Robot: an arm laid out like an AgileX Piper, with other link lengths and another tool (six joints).
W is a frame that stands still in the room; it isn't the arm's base.
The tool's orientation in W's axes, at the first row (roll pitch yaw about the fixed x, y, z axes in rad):
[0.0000, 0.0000, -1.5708]
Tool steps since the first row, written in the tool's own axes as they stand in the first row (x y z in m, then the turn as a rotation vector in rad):
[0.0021, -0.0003, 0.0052, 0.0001, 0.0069, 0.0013]
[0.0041, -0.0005, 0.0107, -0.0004, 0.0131, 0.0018]
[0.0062, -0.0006, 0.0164, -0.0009, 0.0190, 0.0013]
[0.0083, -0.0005, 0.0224, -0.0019, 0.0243, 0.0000]
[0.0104, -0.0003, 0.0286, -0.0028, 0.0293, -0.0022]
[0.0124, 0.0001, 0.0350, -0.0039, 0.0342, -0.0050]
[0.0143, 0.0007, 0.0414, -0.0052, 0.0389, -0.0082]
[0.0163, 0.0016, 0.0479, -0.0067, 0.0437, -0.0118]
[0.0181, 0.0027, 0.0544, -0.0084, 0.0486, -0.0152]
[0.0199, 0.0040, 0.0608, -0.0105, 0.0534, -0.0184]
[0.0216, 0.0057, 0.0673, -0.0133, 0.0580, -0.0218]
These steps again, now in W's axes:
[-0.0003, -0.0021, 0.0052, 0.0069, -0.0001, 0.0013]
[-0.0005, -0.0041, 0.0107, 0.0131, 0.0004, 0.0018]
[-0.0006, -0.0062, 0.0164, 0.0190, 0.0009, 0.0013]
[-0.0005, -0.0083, 0.0224, 0.0243, 0.0019, 0.0000]
[-0.0003, -0.0104, 0.0286, 0.0293, 0.0028, -0.0022]
[0.0001, -0.0124, 0.0350, 0.0342, 0.0039, -0.0050]
[0.0007, -0.0143, 0.0414, 0.0389, 0.0052, -0.0082]
[0.0016, -0.0163, 0.0479, 0.0437, 0.0067, -0.0118]
[0.0027, -0.0181, 0.0544, 0.0486, 0.0084, -0.0152]
[0.0040, -0.0199, 0.0608, 0.0534, 0.0105, -0.0184]
[0.0057, -0.0216, 0.0673, 0.0580, 0.0133, -0.0218]

